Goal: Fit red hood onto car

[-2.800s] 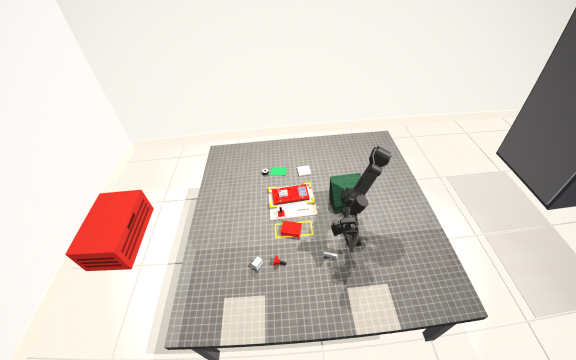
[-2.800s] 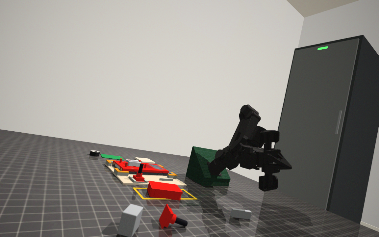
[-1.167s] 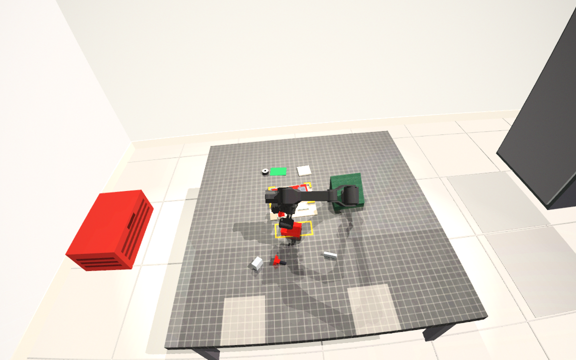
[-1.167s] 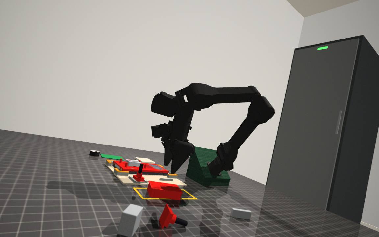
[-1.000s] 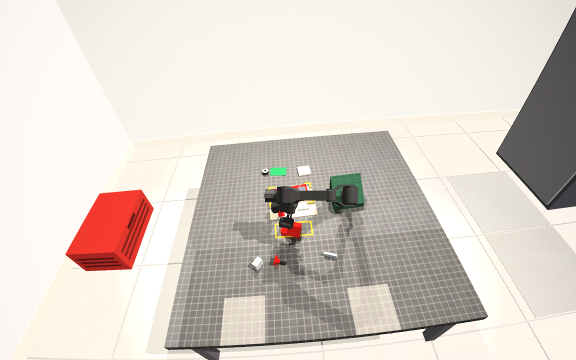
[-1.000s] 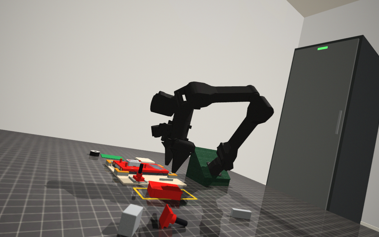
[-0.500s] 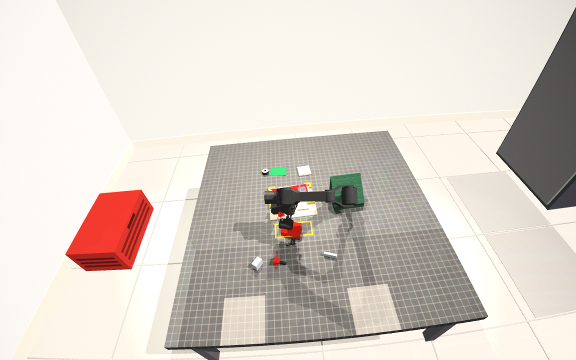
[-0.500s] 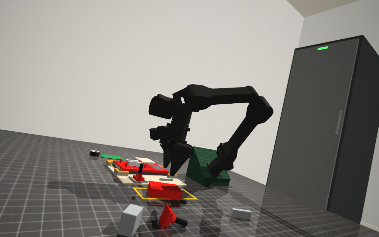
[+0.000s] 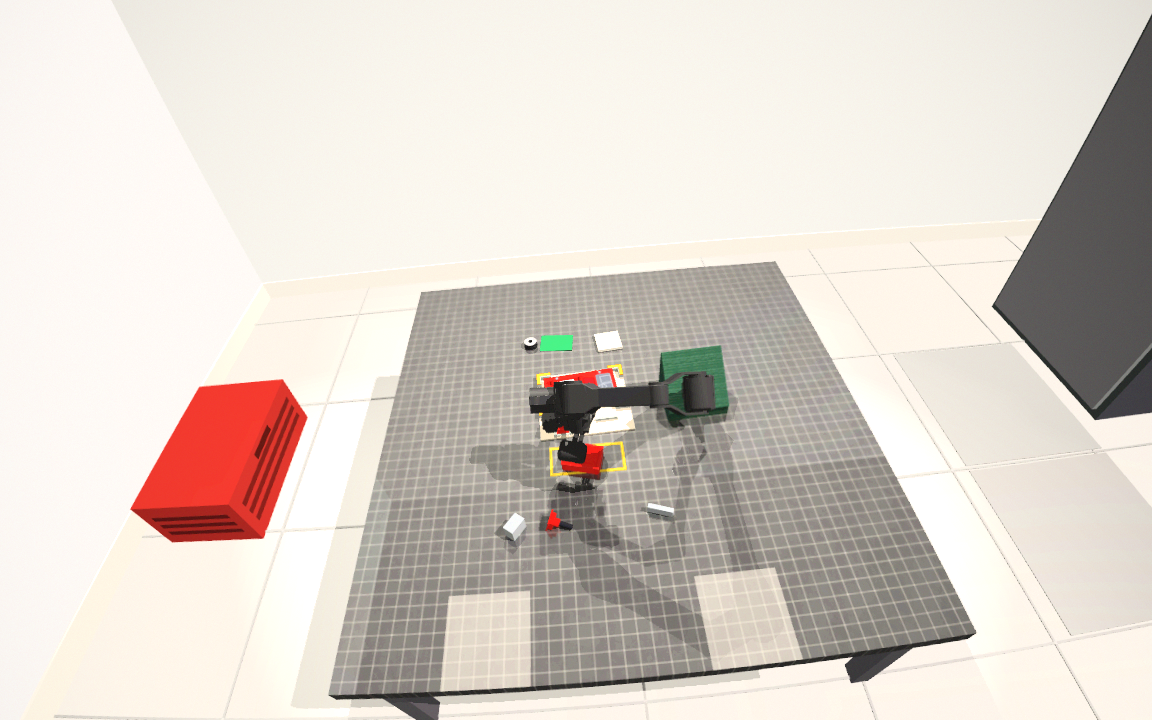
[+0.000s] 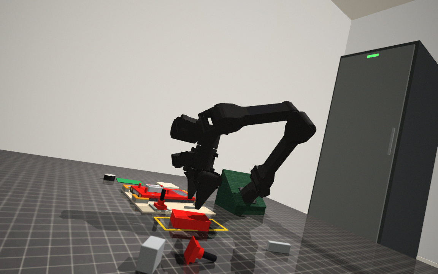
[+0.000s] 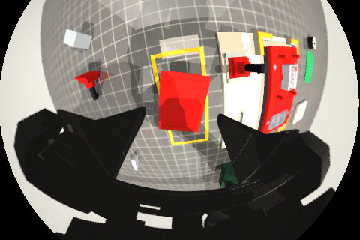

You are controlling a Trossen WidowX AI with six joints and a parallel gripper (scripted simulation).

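Now: gripper tip 40 mm above the red hood. From my gripper tip the other things lie so: grey engine block (20 mm ahead, 220 mm to the right, 30 mm below); cream jig (10 mm behind, 210 mm to the right, 40 mm below); small grey bar (170 mm behind, 170 mm to the left, 40 mm below).
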